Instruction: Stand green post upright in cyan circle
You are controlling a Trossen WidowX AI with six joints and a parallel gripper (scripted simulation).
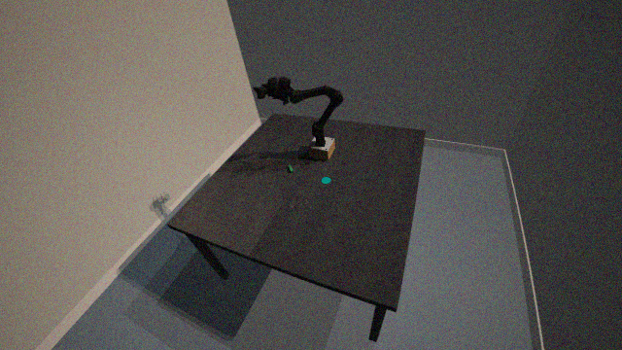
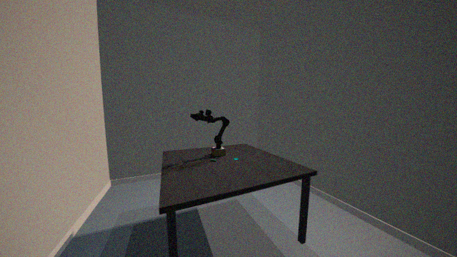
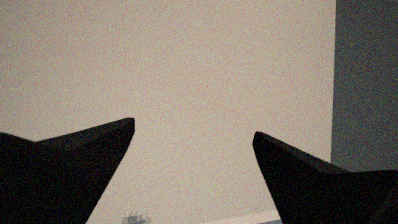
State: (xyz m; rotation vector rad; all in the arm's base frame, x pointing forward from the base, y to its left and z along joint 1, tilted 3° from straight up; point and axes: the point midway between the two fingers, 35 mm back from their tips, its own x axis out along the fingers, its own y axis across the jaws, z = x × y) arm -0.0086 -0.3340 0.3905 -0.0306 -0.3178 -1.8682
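The green post is 190 mm ahead of my gripper tip, 170 mm to the left of it and 490 mm below it. The rest, counted from my gripper tip: circle: 280 mm ahead, 420 mm to the left, 500 mm below.
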